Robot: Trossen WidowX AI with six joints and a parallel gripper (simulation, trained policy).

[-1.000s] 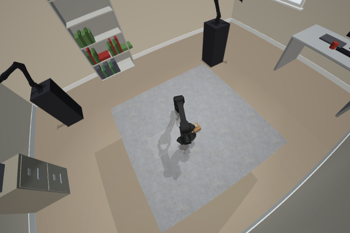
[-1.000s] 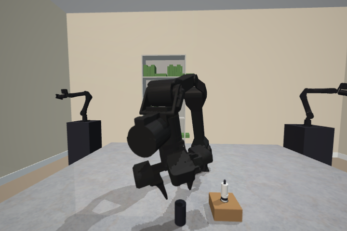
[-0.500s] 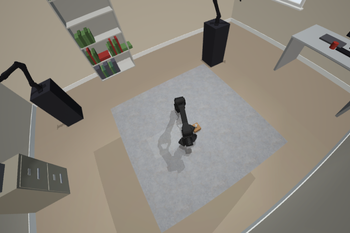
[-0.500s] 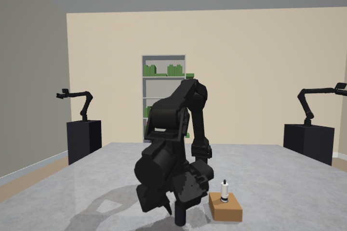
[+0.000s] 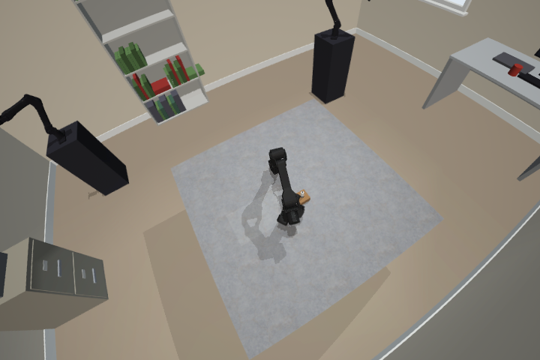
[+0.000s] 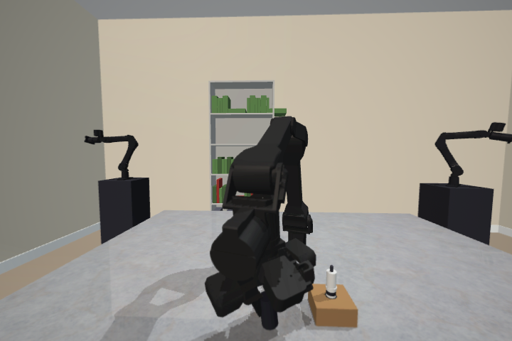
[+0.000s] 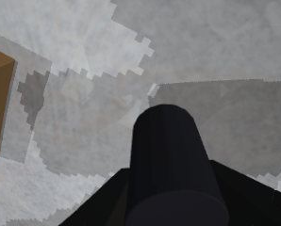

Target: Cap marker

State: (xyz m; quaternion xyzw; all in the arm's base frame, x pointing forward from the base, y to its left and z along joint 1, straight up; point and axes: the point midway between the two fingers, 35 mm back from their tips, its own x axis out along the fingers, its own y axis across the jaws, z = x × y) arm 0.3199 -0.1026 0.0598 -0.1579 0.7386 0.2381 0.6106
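The white marker lies 40 mm behind my gripper tip, 120 mm to the left of it and 40 mm above it. The rest, counted from my gripper tip: holder block 40 mm behind, 120 mm to the left, 10 mm below; black cap 10 mm ahead, 10 mm above.
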